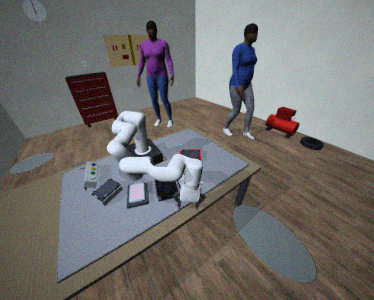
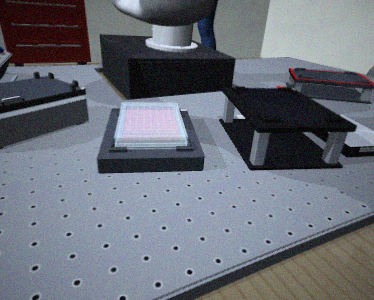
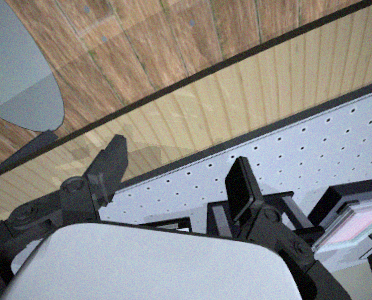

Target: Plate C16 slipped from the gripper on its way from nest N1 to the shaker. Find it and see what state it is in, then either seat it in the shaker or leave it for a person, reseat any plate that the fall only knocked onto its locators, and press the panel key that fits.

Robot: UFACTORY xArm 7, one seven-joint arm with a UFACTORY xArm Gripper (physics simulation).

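Frame: origin at the arm's base, x ahead, y left, z up, level; centimetres.
Seen in the pictures: gripper, fingertip midpoint: (image 1: 187, 207) (image 3: 180, 159); arm's base at its link origin: (image 1: 143, 150) (image 2: 171, 46).
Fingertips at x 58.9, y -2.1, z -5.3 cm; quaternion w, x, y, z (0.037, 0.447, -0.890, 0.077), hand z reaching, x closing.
Offsets run from my fingertips to a thing's top centre. "pt": to the spot under its first point.
A clear plate with pink contents @(dx -27.0, dy -17.7, dz +1.3 cm) (image 1: 137, 191) (image 2: 151, 122) (image 3: 356, 225) lies on a dark low nest @(dx -27.0, dy -17.7, dz +0.2 cm) (image 1: 137, 204) (image 2: 150, 164); its label is not readable, and whether it is fully down on its locators I cannot tell. A dark grey device with upright pegs @(pt dx -37.3, dy -31.8, dz +3.0 cm) (image 1: 107, 190) (image 2: 42, 93), perhaps the shaker, has no visible plate on top. The key panel @(dx -61.7, dy -37.8, dz +5.9 cm) (image 1: 91, 176) has blue, yellow and green keys. My gripper (image 1: 188, 205) (image 3: 180, 159) is open and empty, above the table's front edge, beside the black stand (image 1: 166, 190) (image 2: 295, 107). No plate identifiable as C16 shows.
A red-rimmed dark stand (image 1: 190, 152) (image 2: 330, 77) is at the back right. A low dark item with a pale top @(dx -16.3, dy +10.6, dz -1.1 cm) (image 2: 359, 131) lies behind the black stand's right side. The robot's black base block (image 2: 175, 75) stands behind the nest. Two people (image 1: 156, 60) (image 1: 243, 65) stand beyond the table.
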